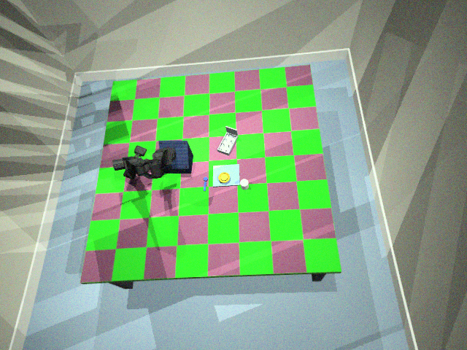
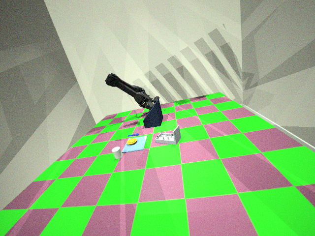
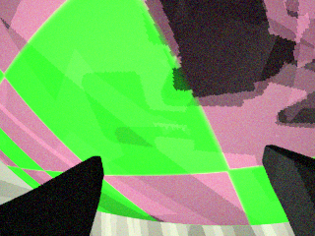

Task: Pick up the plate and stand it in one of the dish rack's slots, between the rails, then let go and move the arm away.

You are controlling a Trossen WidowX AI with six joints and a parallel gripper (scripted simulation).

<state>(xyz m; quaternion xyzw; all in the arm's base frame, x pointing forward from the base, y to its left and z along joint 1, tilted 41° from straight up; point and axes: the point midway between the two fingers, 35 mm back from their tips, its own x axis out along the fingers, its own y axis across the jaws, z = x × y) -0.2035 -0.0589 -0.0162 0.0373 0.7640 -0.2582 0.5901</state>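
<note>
The yellow plate is 51 cm ahead of my gripper tip, 8 cm to the right of it and 2 cm below it. Also, from my gripper tip: grey dish rack (52 cm ahead, 15 cm to the left, 2 cm below); light blue mat (52 cm ahead, 5 cm to the right, 4 cm below); blue spoon (41 cm ahead, 10 cm to the right, 4 cm below).
</note>
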